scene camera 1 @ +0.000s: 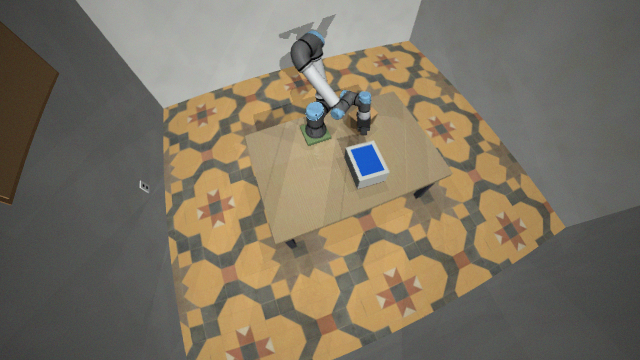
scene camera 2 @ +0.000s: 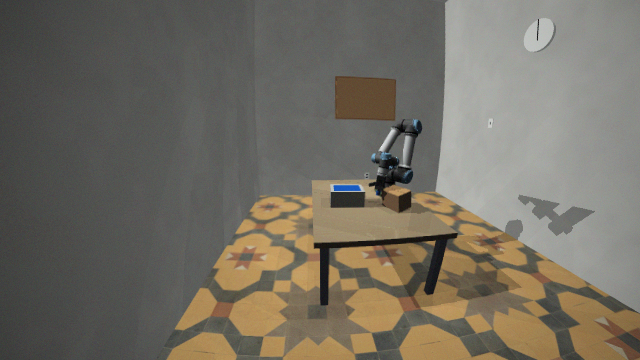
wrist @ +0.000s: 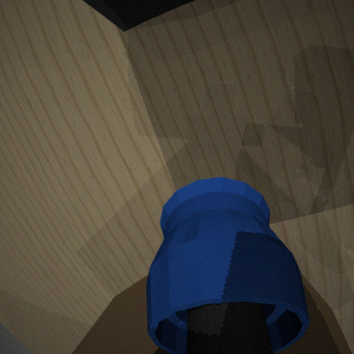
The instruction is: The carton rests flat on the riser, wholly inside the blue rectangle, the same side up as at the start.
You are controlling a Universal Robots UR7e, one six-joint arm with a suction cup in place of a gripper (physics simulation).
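Places are measured from the arm's base along level axes (x ahead, y right, z down), in centimetres.
Pixels of known places: hand at its tool point: point(scene camera 2: 377, 195) point(wrist: 214, 225); arm's base at its link origin: point(scene camera 1: 315, 130).
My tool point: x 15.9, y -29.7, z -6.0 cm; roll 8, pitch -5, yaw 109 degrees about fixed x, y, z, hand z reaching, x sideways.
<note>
Ahead of a thing's pixels: the offset from my tool point to its top centre. "*": to the spot under its first point. Level surfaces: height alone.
The brown carton @[dx -13.3, dy -4.0, dz -6.4 cm] point(scene camera 1: 373, 115) point(scene camera 2: 397, 198) stands on the wooden table @[dz +8.6 cm] point(scene camera 1: 304, 188) point(scene camera 2: 376, 223) near its back edge, mostly hidden by the wrist in scene camera 1. In the wrist view only a strip of the carton @[* dx -9.5, dy -10.2, dz +2.9 cm] point(wrist: 112, 323) shows at the bottom. My suction cup point(scene camera 1: 363, 131) point(scene camera 2: 379, 190) point(wrist: 214, 189) sticks out past the carton's edge over bare table, on the riser's side, with nothing on its tip. The white riser @[dx +22.9, dy +6.4, dz -3.4 cm] point(scene camera 1: 371, 180) point(scene camera 2: 347, 198) point(wrist: 140, 10) bears the blue rectangle @[dx +22.9, dy +6.4, dz -3.4 cm] point(scene camera 1: 368, 160) point(scene camera 2: 346, 188), which has nothing on it.
The arm's base stands on a green plate point(scene camera 1: 313, 139) at the table's back edge, left of the carton. Patterned tile floor lies around the table, and grey walls stand close behind it.
</note>
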